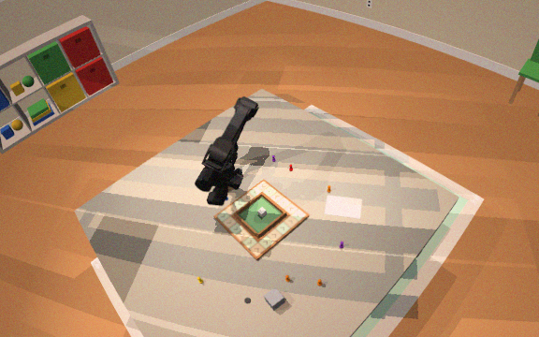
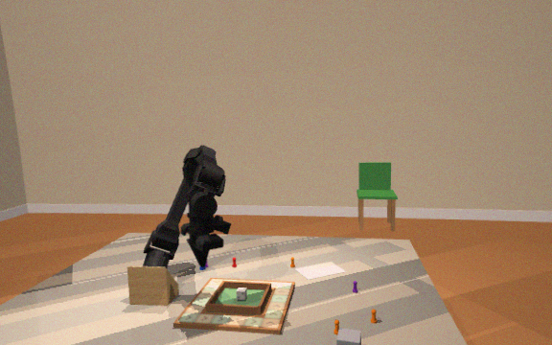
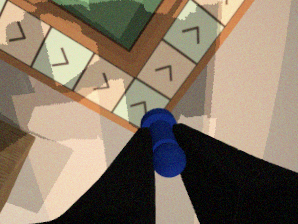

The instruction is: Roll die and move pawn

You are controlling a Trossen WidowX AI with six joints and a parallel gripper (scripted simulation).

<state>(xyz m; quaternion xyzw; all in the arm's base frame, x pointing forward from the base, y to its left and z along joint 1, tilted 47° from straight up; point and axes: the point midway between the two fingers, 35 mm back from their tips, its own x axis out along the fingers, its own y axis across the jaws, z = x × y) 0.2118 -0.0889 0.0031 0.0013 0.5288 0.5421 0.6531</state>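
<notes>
Right now the white die is 12 cm below my gripper tip, 11 cm to the left of it and 7 cm ahead of it. From my gripper tip the other things lie so: blue pawn: 1 cm above; then yellow pawn: 25 cm to the right, 17 cm ahead, 13 cm below; then green dice tray: 14 cm below, 10 cm to the left, 7 cm ahead.
</notes>
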